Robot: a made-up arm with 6 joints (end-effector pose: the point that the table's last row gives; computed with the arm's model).
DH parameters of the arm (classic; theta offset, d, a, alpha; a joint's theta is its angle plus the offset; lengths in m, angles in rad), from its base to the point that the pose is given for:
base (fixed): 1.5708 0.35 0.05 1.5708
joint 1: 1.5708 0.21 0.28 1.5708
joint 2: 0 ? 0.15 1.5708
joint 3: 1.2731 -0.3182 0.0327 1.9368
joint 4: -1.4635 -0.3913 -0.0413 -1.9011
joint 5: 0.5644 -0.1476 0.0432 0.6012
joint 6: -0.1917 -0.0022 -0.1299 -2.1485
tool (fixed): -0.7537 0.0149 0 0
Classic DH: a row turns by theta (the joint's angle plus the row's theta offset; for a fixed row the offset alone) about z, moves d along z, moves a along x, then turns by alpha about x.
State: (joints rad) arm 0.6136 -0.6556 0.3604 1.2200 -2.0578 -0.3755
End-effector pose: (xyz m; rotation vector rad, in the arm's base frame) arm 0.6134 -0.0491 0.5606 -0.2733 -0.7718 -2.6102
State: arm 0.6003 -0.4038 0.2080 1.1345 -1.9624 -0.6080
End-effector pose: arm 0.5748 0.0631 0.5316 -0.4249 -0.3474 -2.3627
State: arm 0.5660 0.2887 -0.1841 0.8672 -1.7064 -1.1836
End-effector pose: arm 0.4320 0.2602 0.5139 -1.0260 0.7075 -1.6442
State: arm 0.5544 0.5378 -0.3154 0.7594 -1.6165 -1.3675
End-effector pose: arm 0.3881 0.3019 0.5138 -1.2958 1.0362 -1.3665
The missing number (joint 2, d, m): 0.04
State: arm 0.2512 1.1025 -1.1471 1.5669 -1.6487 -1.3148
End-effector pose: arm 0.5231 0.4264 0.6078 -0.5307 1.7379 -1.1819
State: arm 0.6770 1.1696 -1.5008 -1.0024 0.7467 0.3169
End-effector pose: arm 0.4332 0.0586 0.7028 1.0719 -0.1738 1.1808
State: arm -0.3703 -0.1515 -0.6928 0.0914 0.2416 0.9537
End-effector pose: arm 0.4457 0.2778 0.5055 -1.1237 -1.6387 1.5499
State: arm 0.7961 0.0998 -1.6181 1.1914 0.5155 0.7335
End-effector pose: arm 0.5819 -0.0436 0.8903 -0.3732 -2.2680 -1.2610
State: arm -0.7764 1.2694 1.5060 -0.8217 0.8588 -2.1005
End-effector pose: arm 0.2231 0.0204 0.8076 -0.3630 0.5198 -0.5750
